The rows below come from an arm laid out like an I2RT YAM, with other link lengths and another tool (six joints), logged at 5 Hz.
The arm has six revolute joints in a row. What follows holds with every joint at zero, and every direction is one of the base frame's. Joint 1 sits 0.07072 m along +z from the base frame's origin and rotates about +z. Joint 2 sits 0.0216 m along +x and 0.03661 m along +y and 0.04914 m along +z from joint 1 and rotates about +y. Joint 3 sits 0.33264 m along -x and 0.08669 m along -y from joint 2 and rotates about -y. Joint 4 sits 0.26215 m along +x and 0.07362 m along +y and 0.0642 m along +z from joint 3 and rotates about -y. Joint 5 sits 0.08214 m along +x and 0.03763 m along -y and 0.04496 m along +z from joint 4 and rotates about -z. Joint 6 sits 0.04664 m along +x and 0.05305 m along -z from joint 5 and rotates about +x. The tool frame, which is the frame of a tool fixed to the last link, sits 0.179 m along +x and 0.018 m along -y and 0.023 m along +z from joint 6; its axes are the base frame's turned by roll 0.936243, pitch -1.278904 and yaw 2.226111 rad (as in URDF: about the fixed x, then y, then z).
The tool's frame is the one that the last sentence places.
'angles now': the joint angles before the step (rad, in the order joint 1, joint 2, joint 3, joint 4, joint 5, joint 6). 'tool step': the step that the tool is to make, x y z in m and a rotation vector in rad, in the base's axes. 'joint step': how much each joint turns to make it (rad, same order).
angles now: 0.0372 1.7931 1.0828 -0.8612 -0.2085 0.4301
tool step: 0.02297 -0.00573 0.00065 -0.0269 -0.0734 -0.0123
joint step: 0.0011 0.0000 0.0001 0.0747 0.0301 0.0125
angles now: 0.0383 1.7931 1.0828 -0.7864 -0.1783 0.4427
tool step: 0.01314 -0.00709 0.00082 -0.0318 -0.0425 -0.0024
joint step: 0.0000 0.0008 0.0001 0.0419 0.0335 -0.0008
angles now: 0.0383 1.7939 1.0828 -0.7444 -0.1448 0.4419
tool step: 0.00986 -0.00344 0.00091 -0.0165 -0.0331 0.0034
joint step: 0.0000 0.0003 -0.0016 0.0336 0.0172 -0.0057
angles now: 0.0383 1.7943 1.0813 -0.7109 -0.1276 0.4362
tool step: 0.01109 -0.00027 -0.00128 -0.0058 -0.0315 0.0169
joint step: 0.0001 0.0092 -0.0004 0.0385 0.0042 -0.0179
